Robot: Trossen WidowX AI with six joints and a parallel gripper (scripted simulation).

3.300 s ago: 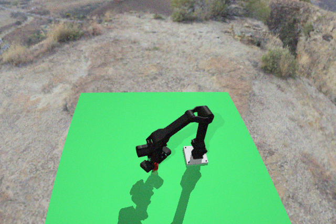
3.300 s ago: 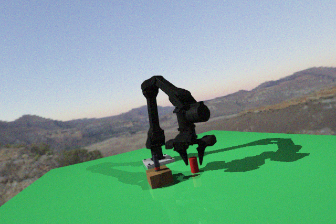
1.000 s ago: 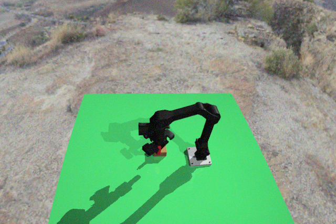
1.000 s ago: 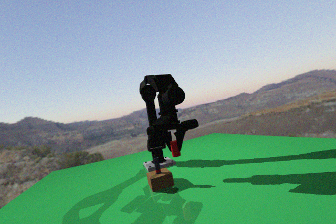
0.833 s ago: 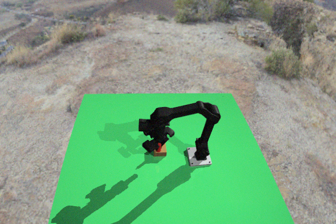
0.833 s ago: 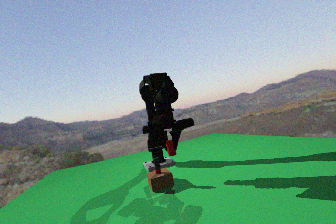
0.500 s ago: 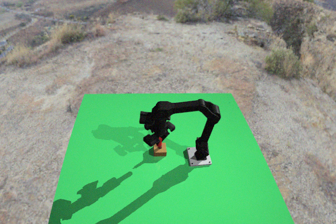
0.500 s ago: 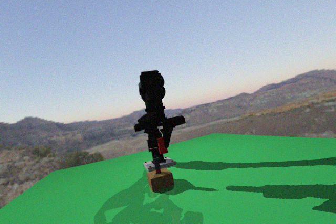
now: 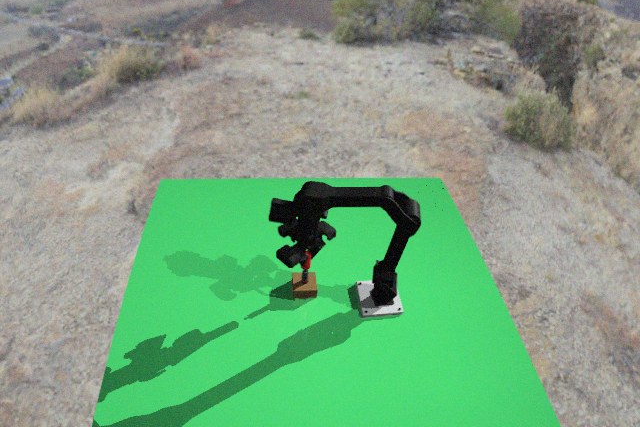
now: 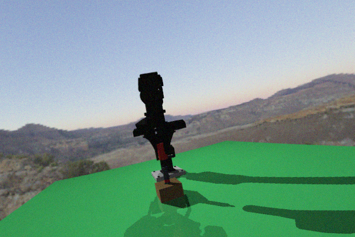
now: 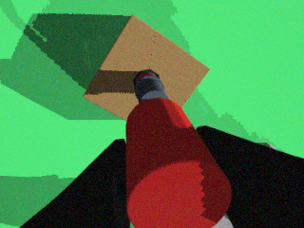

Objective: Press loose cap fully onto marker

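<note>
The dark marker lies 6 cm below my gripper tip. The rest, counted from my gripper tip: holder block (12 cm below); marker cap (1 cm above).
</note>
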